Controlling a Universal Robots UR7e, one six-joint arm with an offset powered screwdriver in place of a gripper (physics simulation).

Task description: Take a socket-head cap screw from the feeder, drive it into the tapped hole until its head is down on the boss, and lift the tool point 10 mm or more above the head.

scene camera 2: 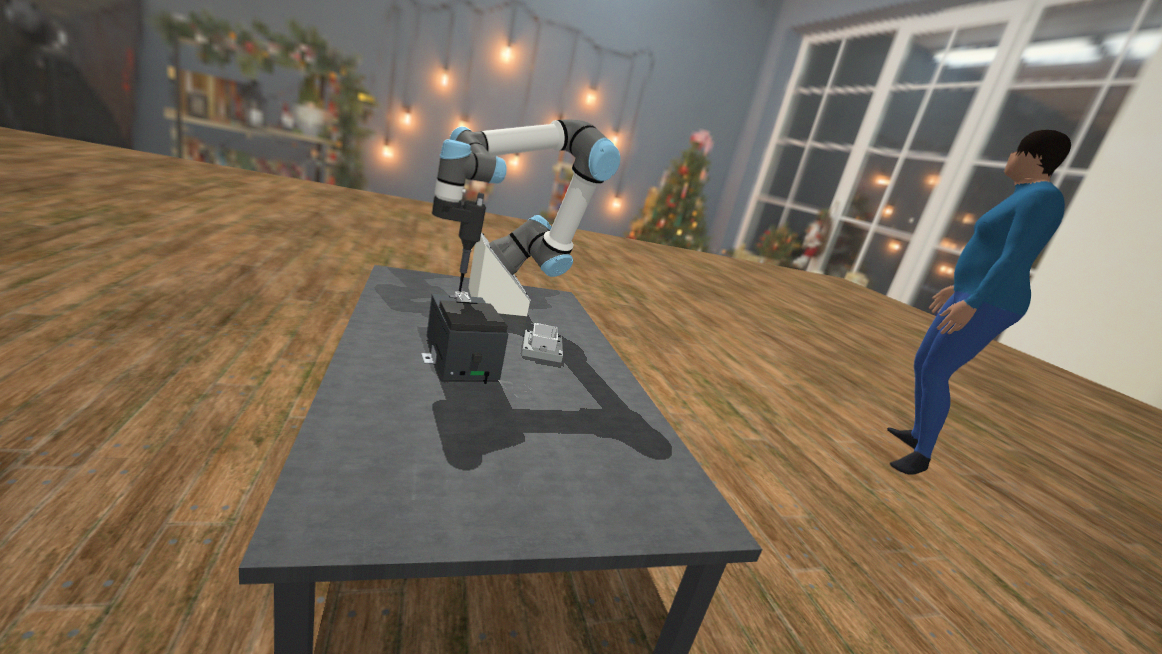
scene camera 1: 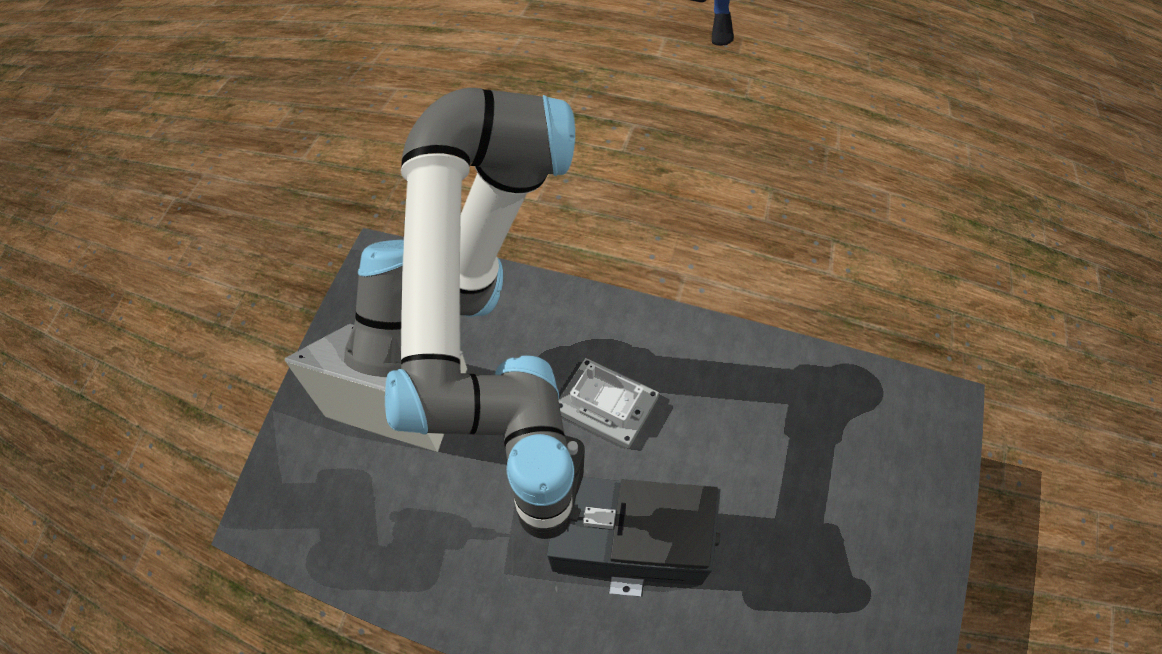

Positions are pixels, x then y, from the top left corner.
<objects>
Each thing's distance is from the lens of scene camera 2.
dark screw feeder [scene camera 2: 456, 347]: 131 cm
</objects>
